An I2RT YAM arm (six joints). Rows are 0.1 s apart.
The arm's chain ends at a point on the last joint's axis. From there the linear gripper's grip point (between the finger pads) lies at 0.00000 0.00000 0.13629 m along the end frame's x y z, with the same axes.
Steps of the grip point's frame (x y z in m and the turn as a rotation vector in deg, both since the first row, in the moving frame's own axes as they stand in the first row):
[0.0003, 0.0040, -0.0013, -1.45, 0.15, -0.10]
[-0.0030, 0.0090, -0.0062, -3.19, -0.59, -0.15]
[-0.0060, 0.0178, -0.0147, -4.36, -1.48, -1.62]
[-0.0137, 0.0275, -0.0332, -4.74, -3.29, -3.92]
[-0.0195, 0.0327, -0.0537, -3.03, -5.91, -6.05]
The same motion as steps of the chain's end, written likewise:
[-0.0001, 0.0006, -0.0013, -1.45, 0.15, -0.10]
[-0.0016, 0.0014, -0.0060, -3.19, -0.59, -0.15]
[-0.0026, 0.0074, -0.0143, -4.36, -1.48, -1.62]
[-0.0063, 0.0160, -0.0325, -4.74, -3.29, -3.92]
[-0.0059, 0.0248, -0.0528, -3.03, -5.91, -6.05]

